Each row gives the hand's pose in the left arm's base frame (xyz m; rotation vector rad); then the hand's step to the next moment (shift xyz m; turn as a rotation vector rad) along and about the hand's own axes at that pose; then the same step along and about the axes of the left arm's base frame.
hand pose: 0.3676 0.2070 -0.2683 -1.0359 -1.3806 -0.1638
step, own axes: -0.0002 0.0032 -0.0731 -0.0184 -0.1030 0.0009
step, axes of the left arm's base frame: 0.0547 -0.0477 0.0093 -0.0719 -0.0670 0.0359
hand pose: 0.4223 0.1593 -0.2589 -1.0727 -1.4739 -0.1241
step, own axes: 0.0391 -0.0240 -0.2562 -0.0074 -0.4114 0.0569
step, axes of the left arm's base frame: 0.1783 -0.1559 0.1079 -0.3141 -0.1990 0.1851
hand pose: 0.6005 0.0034 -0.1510 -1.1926 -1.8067 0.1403
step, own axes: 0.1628 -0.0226 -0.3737 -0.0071 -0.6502 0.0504
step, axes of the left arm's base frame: 0.2481 -0.0248 0.3233 -0.4675 -0.3255 0.3175
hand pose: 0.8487 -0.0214 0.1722 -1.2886 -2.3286 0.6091
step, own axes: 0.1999 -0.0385 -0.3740 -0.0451 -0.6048 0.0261
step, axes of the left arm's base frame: 0.0789 0.2195 0.3563 -0.4047 -0.3323 0.3070
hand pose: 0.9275 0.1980 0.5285 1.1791 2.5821 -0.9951
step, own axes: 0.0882 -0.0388 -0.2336 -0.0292 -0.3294 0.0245
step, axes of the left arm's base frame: -0.0545 0.1810 0.1677 -0.2187 -0.1902 0.1610
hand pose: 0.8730 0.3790 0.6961 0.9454 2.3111 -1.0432
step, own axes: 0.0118 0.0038 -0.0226 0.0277 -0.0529 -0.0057
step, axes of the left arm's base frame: -0.0075 0.0241 0.0050 -0.0580 -0.0099 0.0119
